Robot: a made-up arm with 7 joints.
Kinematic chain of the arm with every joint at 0, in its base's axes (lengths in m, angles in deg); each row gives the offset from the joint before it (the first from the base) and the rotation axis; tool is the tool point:
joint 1: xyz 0 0 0.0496 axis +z
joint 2: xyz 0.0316 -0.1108 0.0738 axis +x
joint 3: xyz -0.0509 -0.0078 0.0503 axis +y
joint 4: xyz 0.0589 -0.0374 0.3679 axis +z
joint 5: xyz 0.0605 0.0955 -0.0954 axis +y
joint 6: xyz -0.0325 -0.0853 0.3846 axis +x
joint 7: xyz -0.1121 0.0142 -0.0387 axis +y
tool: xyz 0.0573 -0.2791 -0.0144
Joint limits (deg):
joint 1: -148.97..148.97
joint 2: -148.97..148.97
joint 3: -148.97..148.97
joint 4: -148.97..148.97
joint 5: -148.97..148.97
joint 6: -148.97..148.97
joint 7: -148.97..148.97
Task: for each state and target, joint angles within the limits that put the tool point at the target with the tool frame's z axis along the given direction. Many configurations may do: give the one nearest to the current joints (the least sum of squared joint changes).
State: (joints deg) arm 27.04 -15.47 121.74 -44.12 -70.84 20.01 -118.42
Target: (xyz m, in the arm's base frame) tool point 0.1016 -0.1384 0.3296 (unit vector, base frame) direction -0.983 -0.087 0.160
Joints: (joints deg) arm -8.99 -23.25 119.19 -49.37 -108.77 35.98 -103.29
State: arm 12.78 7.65 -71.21 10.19 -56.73 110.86 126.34
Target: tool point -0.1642 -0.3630 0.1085 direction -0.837 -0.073 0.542
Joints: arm 47.92 11.08 -61.90 38.54 -41.32 117.11 121.83
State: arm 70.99 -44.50 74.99 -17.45 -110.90 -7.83 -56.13
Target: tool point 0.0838 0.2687 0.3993 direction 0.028 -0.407 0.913
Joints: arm 117.52 -33.09 91.31 -7.07 -82.26 32.23 -29.78
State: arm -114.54 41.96 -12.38 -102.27 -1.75 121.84 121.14
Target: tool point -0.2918 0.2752 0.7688 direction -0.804 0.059 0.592
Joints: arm -104.42 34.71 -37.98 -60.27 8.28 148.86 148.97
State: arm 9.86 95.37 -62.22 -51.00 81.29 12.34 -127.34
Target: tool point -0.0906 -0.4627 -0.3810 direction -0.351 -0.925 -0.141
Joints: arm 19.17 93.57 -44.74 -59.73 100.72 25.09 -93.89
